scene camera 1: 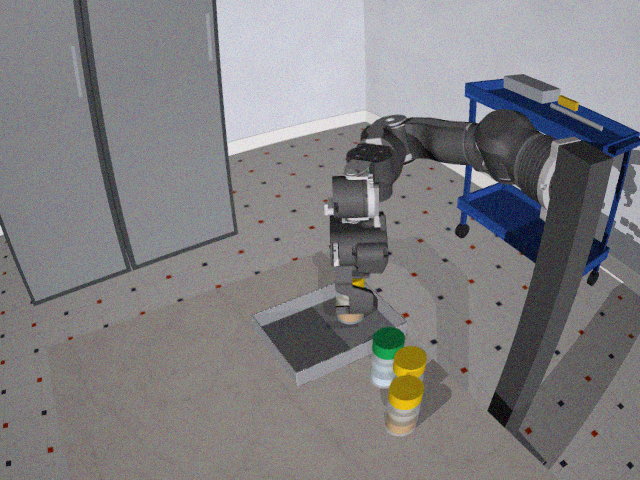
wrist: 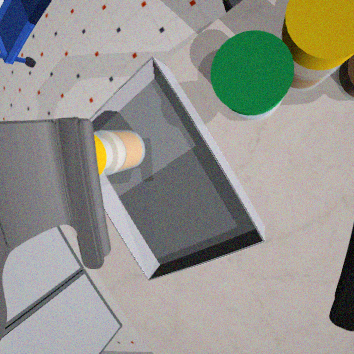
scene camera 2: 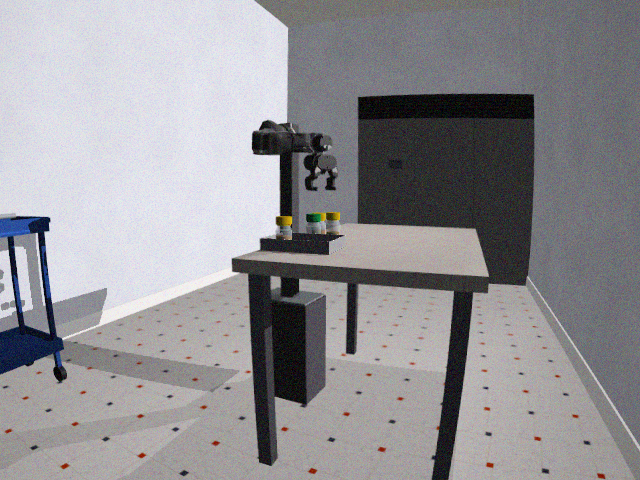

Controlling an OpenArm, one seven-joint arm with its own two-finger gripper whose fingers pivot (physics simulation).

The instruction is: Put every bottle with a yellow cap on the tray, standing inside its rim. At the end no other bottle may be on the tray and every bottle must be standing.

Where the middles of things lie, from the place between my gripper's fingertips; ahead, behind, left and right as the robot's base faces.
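From my hand: yellow-capped bottle point(scene camera 1: 403, 406), 14 cm below, 15 cm to the left, 2 cm behind. Green-capped bottle point(scene camera 1: 387, 341), 14 cm below, 3 cm to the left, 5 cm behind. Grey tray point(scene camera 1: 304, 335), 17 cm below, 12 cm to the right, 1 cm behind.
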